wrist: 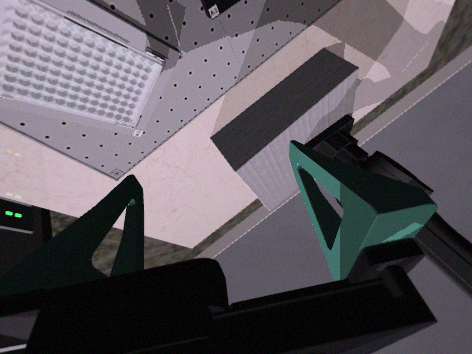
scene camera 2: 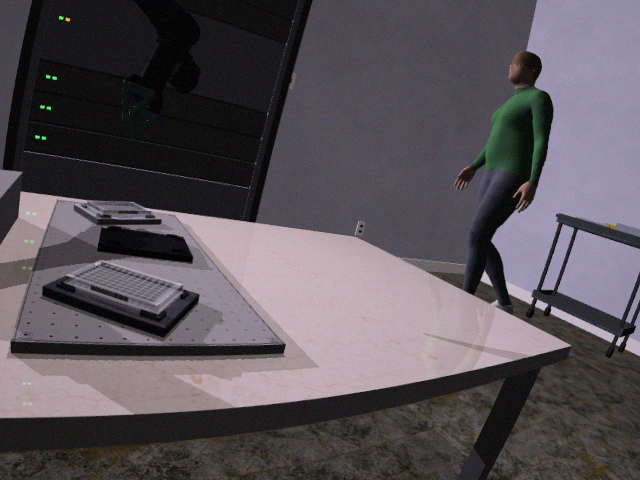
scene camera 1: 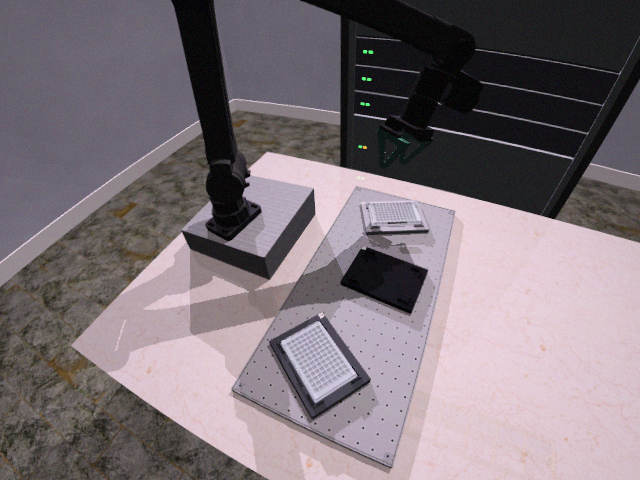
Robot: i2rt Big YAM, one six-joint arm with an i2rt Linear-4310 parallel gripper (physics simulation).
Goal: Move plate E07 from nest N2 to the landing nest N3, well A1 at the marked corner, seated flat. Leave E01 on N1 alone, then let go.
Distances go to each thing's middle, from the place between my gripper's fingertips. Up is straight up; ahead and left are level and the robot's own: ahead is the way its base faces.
I see my gripper 70 mm short of the black nest [scene camera 1: 390,280], 140 mm to the left of it and 180 mm above it.
